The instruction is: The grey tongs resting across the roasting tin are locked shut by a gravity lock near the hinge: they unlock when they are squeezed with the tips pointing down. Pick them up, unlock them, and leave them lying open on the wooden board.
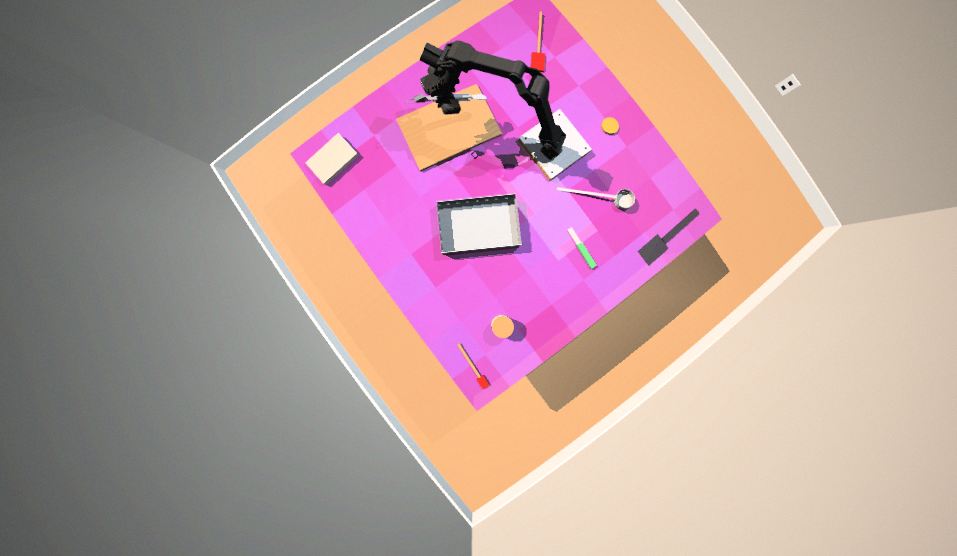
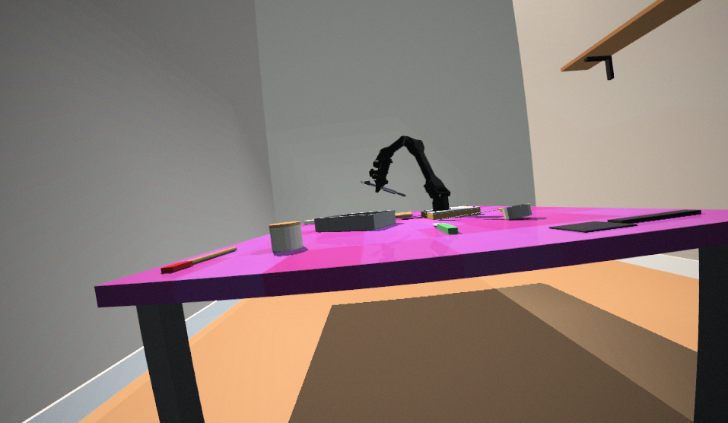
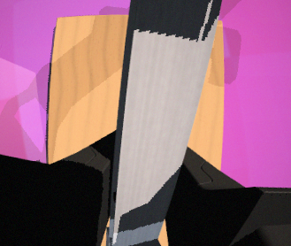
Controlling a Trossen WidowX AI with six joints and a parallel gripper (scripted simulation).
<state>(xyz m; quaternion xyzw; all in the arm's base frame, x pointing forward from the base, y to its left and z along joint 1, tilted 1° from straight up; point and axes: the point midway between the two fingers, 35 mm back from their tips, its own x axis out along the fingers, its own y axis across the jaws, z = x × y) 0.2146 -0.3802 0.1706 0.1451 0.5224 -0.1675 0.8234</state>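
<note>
The wooden board is 2 cm behind my gripper tip, 2 cm to the left of it and 16 cm below it. From my gripper tip the other things lie so: beige block: 41 cm ahead, 22 cm to the right, 15 cm below; green-ended tool: 5 cm behind, 73 cm to the left, 16 cm below; roasting tin: 18 cm ahead, 39 cm to the left, 14 cm below.
</note>
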